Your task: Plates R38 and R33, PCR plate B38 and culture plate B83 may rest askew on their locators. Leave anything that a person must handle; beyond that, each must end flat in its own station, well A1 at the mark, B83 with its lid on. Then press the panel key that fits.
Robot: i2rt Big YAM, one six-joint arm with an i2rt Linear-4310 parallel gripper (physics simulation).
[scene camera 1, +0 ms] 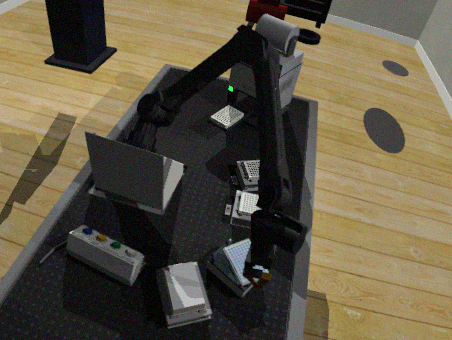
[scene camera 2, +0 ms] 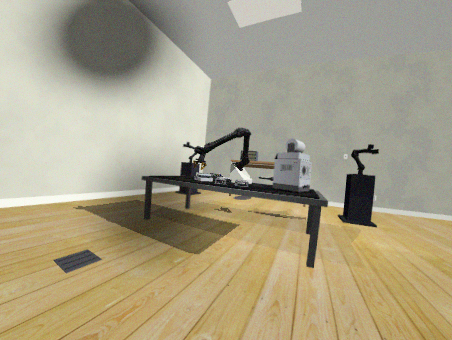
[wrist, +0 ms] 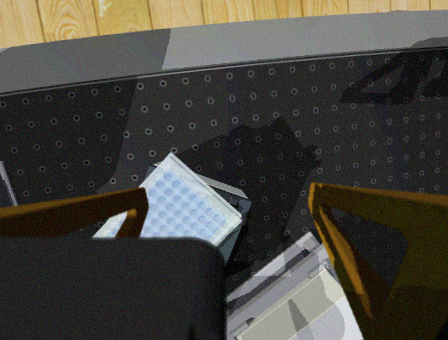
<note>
My gripper is open and holds nothing. Also in view: a pale blue-white well plate.
My gripper is seen too in the wrist view.
</note>
